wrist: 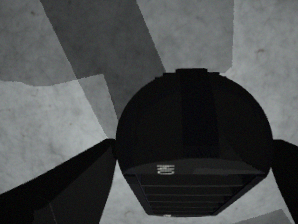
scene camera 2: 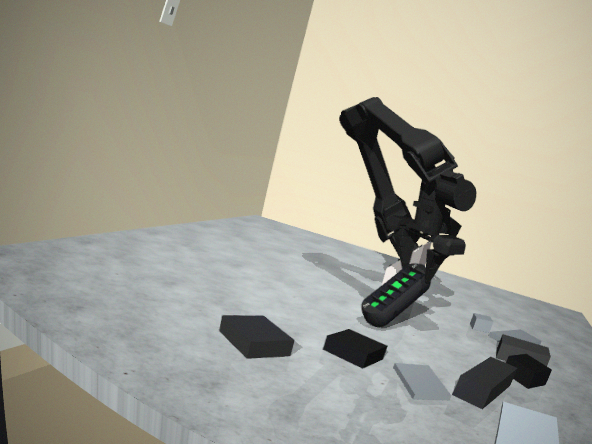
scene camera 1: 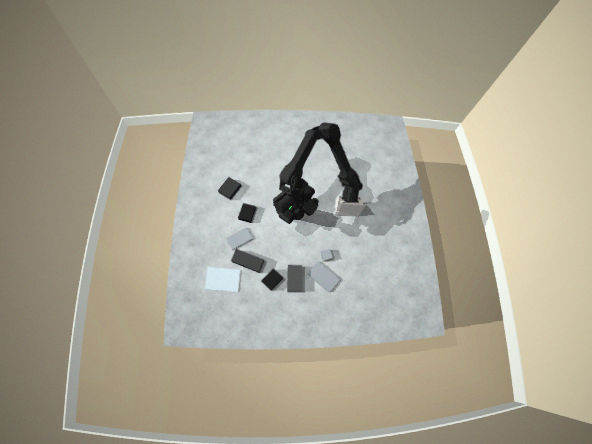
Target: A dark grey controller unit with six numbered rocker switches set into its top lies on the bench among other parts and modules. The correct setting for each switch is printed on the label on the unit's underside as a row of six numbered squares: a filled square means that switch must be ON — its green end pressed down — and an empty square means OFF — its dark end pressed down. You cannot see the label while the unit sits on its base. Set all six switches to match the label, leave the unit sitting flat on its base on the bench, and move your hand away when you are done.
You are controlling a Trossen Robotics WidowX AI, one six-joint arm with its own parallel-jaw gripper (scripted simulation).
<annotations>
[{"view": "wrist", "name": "my gripper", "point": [193, 148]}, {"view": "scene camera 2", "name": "my gripper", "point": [415, 276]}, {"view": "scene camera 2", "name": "grey plate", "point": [421, 382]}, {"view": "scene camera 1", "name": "white plate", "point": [217, 279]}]
</annotations>
